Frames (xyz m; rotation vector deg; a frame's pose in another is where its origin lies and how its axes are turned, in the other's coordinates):
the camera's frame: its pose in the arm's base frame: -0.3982 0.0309 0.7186 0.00 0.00 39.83
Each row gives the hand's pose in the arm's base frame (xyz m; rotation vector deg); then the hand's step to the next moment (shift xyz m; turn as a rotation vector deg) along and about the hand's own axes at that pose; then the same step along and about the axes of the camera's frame.
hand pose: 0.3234 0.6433 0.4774 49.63 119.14 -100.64
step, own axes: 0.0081 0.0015 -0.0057 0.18 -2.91 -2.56
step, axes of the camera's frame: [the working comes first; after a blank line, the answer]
step, axes of the arm's base frame: -0.0045 0.0077 -0.0046 -1.49 2.28 2.76

0.0015 0.0088 -0.0046 0.32 2.71 2.76
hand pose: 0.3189 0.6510 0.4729 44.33 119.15 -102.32
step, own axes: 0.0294 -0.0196 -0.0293 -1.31 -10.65 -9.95
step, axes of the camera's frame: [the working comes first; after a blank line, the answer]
step, axes of the arm's base frame: -0.0315 0.0329 0.0055 -3.78 8.51 11.29

-0.0031 0.0455 0.0055 2.54 8.96 11.29
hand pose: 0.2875 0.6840 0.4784 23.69 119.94 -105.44
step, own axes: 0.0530 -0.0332 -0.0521 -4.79 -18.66 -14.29
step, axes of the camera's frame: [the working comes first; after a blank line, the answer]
step, axes of the arm's base frame: -0.0646 0.0477 0.0135 -4.21 11.78 20.47

-0.0190 0.0780 0.0135 4.31 11.74 20.47
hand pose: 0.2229 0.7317 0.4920 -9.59 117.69 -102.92
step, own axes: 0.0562 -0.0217 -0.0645 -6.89 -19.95 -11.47
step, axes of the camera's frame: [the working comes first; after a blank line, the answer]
step, axes of the arm's base frame: -0.0791 0.0363 0.0145 -1.46 9.70 21.93

-0.0375 0.0786 0.0145 5.09 8.39 21.93
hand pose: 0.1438 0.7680 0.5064 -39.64 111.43 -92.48
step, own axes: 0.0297 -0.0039 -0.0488 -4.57 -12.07 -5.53
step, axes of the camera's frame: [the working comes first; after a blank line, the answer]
step, axes of the arm's base frame: -0.0545 0.0146 0.0096 0.36 5.12 13.07

-0.0325 0.0462 0.0096 3.56 3.70 13.07
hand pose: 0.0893 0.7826 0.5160 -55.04 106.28 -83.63
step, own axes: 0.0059 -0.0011 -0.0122 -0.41 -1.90 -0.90
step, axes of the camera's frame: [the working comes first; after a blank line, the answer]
step, axes of the arm's base frame: -0.0129 0.0017 0.0038 -0.14 0.57 2.06

-0.0088 0.0096 0.0038 0.25 0.53 2.06
